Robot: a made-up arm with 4 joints.
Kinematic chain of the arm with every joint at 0, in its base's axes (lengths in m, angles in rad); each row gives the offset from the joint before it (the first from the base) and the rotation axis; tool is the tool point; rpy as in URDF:
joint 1: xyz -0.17 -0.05 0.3 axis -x
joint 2: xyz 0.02 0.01 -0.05 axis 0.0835 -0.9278 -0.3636
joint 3: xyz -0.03 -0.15 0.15 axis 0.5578 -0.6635 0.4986
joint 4: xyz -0.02 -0.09 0 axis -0.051 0.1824 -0.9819
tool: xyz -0.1 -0.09 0 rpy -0.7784 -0.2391 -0.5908
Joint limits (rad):
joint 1: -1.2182..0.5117
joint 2: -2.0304..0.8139
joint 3: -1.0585..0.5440
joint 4: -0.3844..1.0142
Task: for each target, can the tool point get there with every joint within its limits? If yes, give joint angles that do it. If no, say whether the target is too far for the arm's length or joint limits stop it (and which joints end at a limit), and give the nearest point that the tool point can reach.
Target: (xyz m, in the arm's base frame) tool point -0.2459 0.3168 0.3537
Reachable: no: joint limits stop it (at a limit: joint 1, joint 3, joint 4) | nearest point -0.2703 -0.0136 0.5276 | short by 0.374 m
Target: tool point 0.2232 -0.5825 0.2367
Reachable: no: too far | nearest point 0.0852 -0.3660 0.2624 | short by 0.258 m
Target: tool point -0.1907 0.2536 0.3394
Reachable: no: joint limits stop it (at a limit: joint 1, joint 3, joint 4) | nearest point -0.1869 -0.0036 0.5485 | short by 0.332 m
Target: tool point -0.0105 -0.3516 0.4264
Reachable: yes | joints -0.4029 -0.9007 -0.5185 0.2338
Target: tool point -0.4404 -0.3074 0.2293
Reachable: yes | joints -0.6742 0.4138 -0.5979 -0.0981
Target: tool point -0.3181 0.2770 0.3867
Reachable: no: joint limits stop it (at a limit: joint 1, joint 3, joint 4) | nearest point -0.3383 -0.0247 0.4888 | short by 0.319 m
